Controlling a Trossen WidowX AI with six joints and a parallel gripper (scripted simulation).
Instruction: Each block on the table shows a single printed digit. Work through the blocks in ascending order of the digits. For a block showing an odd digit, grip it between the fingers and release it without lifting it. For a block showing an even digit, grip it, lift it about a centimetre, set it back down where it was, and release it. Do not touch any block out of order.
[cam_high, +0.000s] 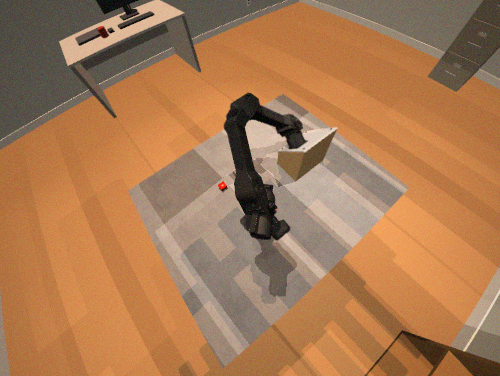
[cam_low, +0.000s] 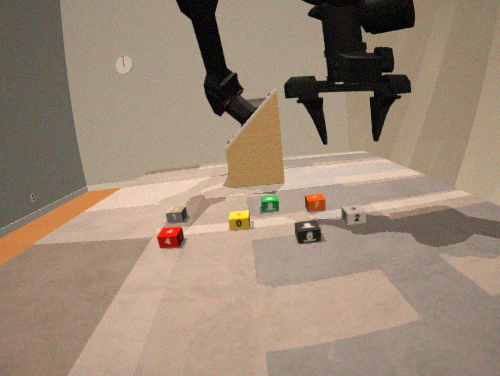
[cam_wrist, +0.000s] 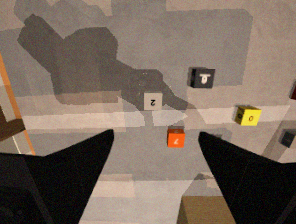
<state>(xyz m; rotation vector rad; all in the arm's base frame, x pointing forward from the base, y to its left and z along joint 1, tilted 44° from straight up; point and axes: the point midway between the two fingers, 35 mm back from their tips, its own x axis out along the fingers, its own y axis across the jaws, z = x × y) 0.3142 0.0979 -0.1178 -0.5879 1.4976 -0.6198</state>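
The yellow block lies 20 mm behind my gripper tip, 180 mm to the right of it and 110 mm below it. From my gripper tip the other things lie so: white block (110 mm below); then black block (50 mm ahead, 80 mm to the right, 110 mm below); then orange block (70 mm behind, 50 mm to the right, 110 mm below).
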